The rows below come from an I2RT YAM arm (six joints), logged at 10 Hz.
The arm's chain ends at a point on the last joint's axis. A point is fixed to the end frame.
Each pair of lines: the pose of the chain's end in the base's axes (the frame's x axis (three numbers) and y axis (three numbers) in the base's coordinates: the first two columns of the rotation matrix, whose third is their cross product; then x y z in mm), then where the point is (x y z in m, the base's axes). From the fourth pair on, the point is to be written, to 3 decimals.
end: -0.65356 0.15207 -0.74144 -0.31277 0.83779 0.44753 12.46 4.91 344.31
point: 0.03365 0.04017 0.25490
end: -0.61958 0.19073 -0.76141 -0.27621 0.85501 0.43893 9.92 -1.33 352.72
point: 0.03599 0.03259 0.26409
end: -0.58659 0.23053 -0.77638 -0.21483 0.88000 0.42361 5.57 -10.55 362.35
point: 0.03609 0.02004 0.27392
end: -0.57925 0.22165 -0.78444 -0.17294 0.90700 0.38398 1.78 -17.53 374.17
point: 0.033 0.008 0.284
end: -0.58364 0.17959 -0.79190 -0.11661 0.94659 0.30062 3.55 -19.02 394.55
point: 0.034 -0.004 0.302
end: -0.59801 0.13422 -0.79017 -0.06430 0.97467 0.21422 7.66 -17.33 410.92
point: 0.036 -0.012 0.317
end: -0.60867 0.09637 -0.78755 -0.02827 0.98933 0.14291 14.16 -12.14 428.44
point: 0.041 -0.015 0.334
